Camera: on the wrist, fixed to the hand. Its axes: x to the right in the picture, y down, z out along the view.
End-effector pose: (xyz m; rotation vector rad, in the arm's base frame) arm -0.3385 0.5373 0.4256 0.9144 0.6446 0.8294
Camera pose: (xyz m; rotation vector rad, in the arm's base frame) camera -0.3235 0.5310 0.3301 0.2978 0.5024 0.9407
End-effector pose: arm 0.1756 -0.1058 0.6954 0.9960 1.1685 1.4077
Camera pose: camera 0.1608 -0.0931 0.6005 0.4396 0.7931 1.6345
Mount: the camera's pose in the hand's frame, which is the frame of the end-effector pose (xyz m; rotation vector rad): 0.0155 -0.0906 -0.0305 -0.5916 0.1312 -0.0827
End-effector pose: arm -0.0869 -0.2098 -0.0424 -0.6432 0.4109 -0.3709
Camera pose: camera -0.1066 -0.2991 -0.0104 -1.2189 0.6289 -0.3721
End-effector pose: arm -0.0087 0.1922 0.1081 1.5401 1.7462 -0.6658
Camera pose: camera -0.1037 0.2108 0.1084 1.1203 1.8883 -0.0611
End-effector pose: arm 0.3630 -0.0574 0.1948 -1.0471 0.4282 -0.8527
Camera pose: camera 0.3152 -0.1080 0.2621 -1.5643 0.7817 -0.8929
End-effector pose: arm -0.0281 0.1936 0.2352 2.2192 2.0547 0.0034
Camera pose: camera -0.1193 0.2182 0.2564 1.8030 1.8754 0.6715
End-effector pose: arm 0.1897 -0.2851 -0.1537 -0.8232 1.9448 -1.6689
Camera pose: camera 0.1715 -0.2822 -0.0586 -1.0284 2.5792 -1.2126
